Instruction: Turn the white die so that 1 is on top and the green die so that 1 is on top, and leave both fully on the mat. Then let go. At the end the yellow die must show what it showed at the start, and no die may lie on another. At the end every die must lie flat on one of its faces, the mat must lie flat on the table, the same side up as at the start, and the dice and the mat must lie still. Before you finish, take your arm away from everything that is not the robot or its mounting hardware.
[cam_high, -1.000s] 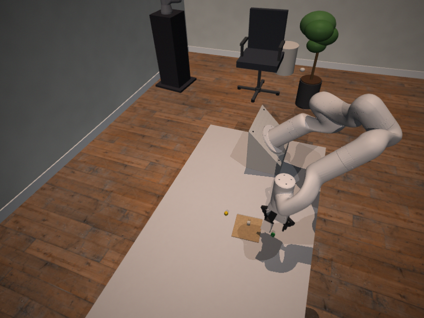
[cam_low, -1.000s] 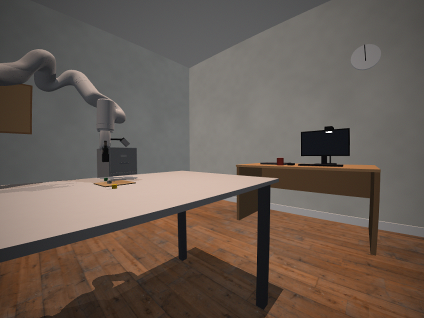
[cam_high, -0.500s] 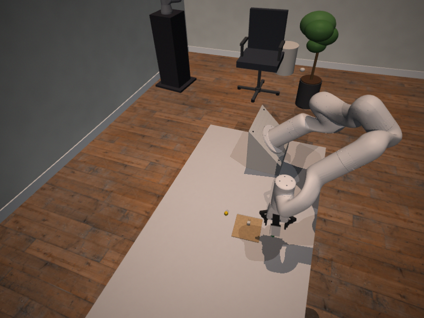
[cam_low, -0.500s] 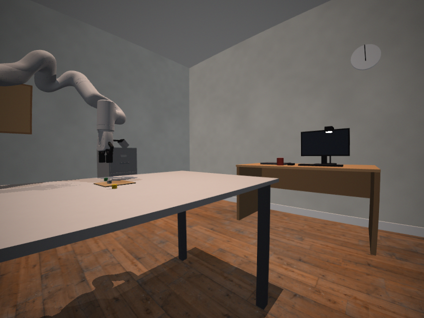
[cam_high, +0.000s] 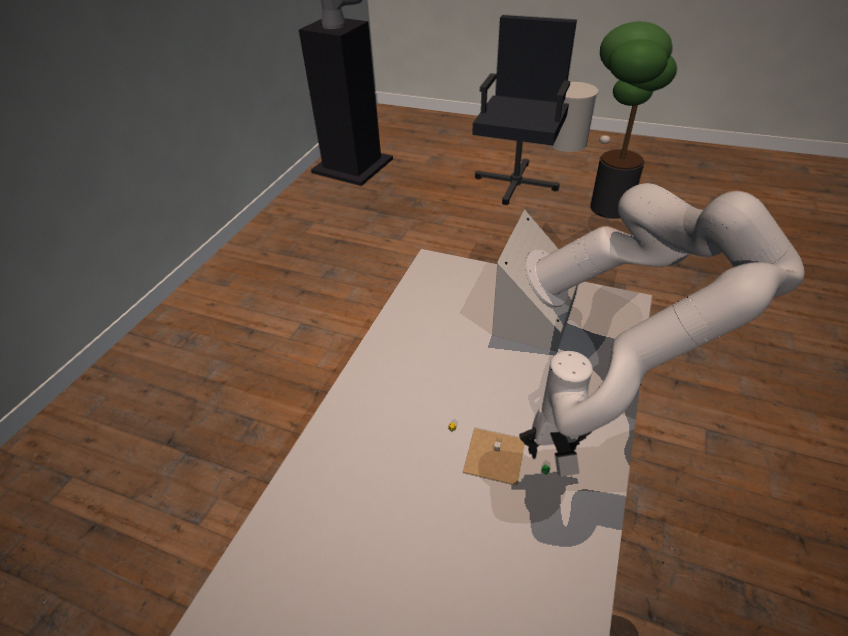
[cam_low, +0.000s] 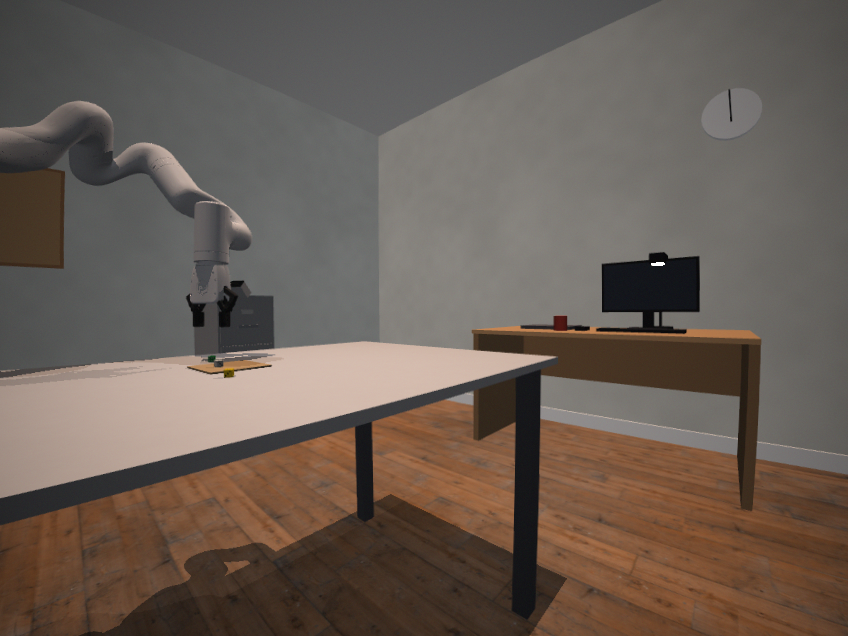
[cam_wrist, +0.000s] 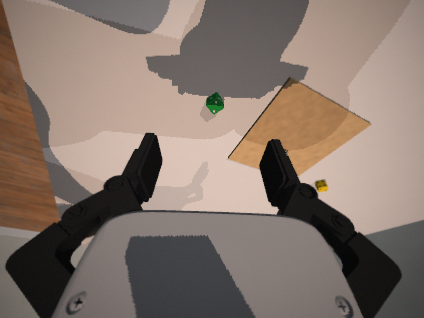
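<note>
The green die lies 90 mm below my hand. Also, from my hand: mat (140 mm to the right, 100 mm below, 20 mm ahead); then white die (140 mm to the right, 90 mm below, 10 mm behind); then yellow die (270 mm to the right, 90 mm below, 10 mm behind).
</note>
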